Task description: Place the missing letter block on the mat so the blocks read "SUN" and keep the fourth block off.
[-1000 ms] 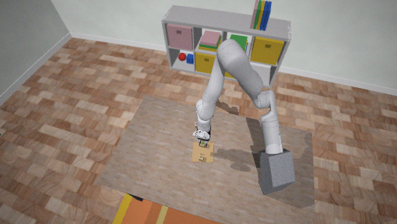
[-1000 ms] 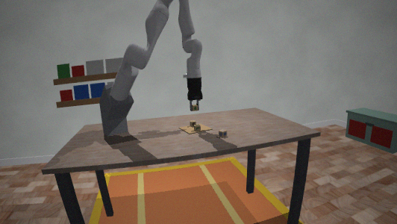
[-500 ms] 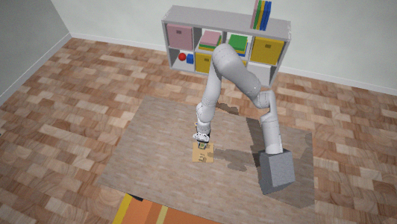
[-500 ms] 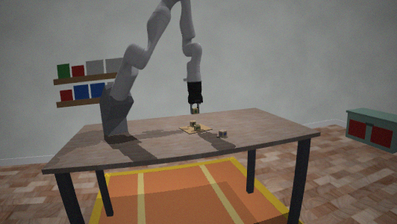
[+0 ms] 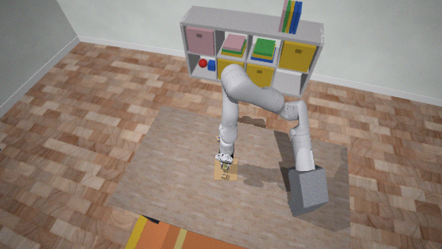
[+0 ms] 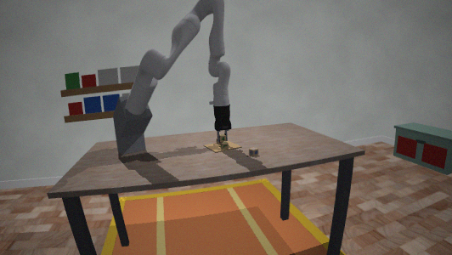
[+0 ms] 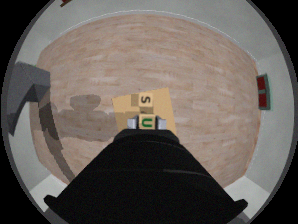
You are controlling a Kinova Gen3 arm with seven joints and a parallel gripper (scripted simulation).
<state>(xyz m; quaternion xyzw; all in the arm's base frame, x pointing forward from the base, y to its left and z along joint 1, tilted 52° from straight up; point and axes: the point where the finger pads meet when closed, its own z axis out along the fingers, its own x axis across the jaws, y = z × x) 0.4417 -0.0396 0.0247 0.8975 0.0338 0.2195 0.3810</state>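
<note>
Now: hand 4 cm above the tan mat.
</note>
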